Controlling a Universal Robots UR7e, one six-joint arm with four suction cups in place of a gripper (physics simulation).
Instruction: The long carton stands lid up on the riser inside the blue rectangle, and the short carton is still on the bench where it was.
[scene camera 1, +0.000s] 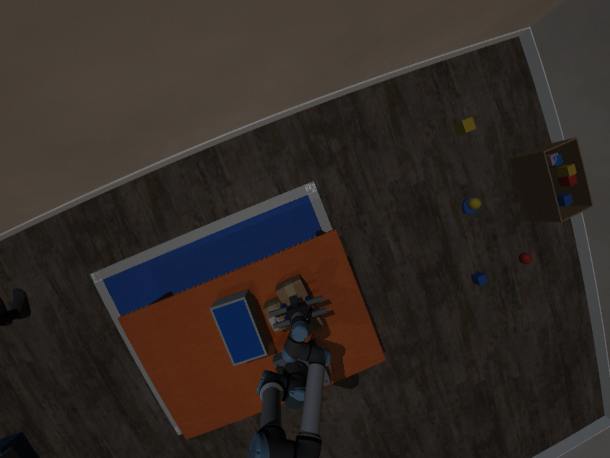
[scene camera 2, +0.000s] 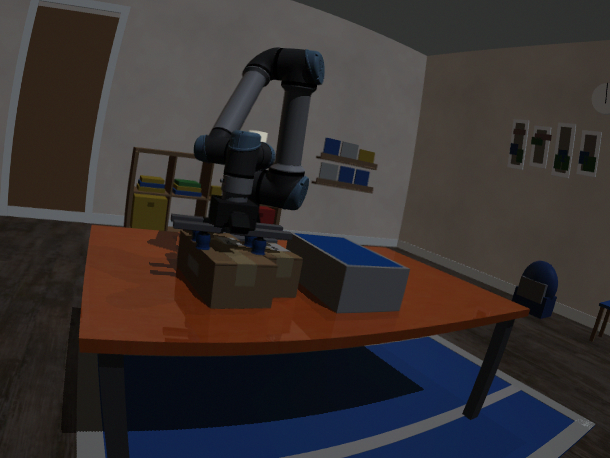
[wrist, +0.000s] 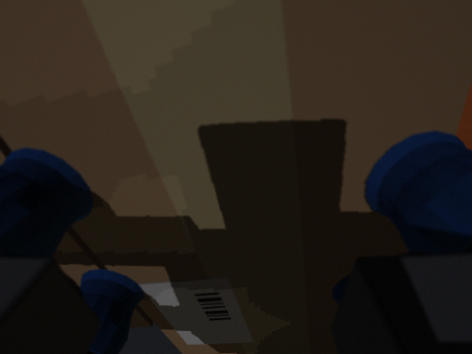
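Where they show: hand at its tool point: (scene camera 2: 226, 248) (wrist: 231, 239); arm's base at its link origin: (scene camera 1: 295, 371).
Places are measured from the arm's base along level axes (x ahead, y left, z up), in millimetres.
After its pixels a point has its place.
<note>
Two brown cartons stand side by side on the orange bench (scene camera 1: 187, 374) {x 177, y 640, z -73 mm} (scene camera 2: 128, 305) {x 538, y -413, z -73 mm}. The long carton (scene camera 1: 290, 290) {x 489, y -153, z 32 mm} (scene camera 2: 231, 278) {x 525, y -183, z -1 mm} is the nearer one in the scene camera 2 view. The short carton (scene camera 1: 272, 308) {x 430, y -26, z 32 mm} (scene camera 2: 288, 268) {x 445, y -12, z 5 mm} stands between it and the riser. The grey riser (scene camera 1: 231, 298) {x 553, y 170, z 0 mm} (scene camera 2: 364, 291) {x 552, y 151, z -16 mm} carries the blue rectangle (scene camera 1: 239, 330) {x 383, y 183, z 47 mm} (scene camera 2: 347, 251) {x 400, y 180, z 47 mm}, which is bare. My suction gripper (scene camera 1: 300, 311) {x 378, y -155, z 27 mm} (scene camera 2: 230, 239) {x 378, y -155, z 27 mm} sits down on the carton lids, with its blue cups (wrist: 419, 190) touching them. The wrist view shows a taped lid (wrist: 190, 76) {x 450, y -154, z 32 mm} close below. Both cartons rest on the bench.
A blue rug (scene camera 1: 211, 251) (scene camera 2: 443, 374) lies under the bench. A shelf unit (scene camera 2: 133, 182) stands by the back wall, and a blue backpack (scene camera 2: 537, 288) by the right wall. Small toys (scene camera 1: 479, 279) and a bookcase (scene camera 1: 584, 172) are far off on the floor.
</note>
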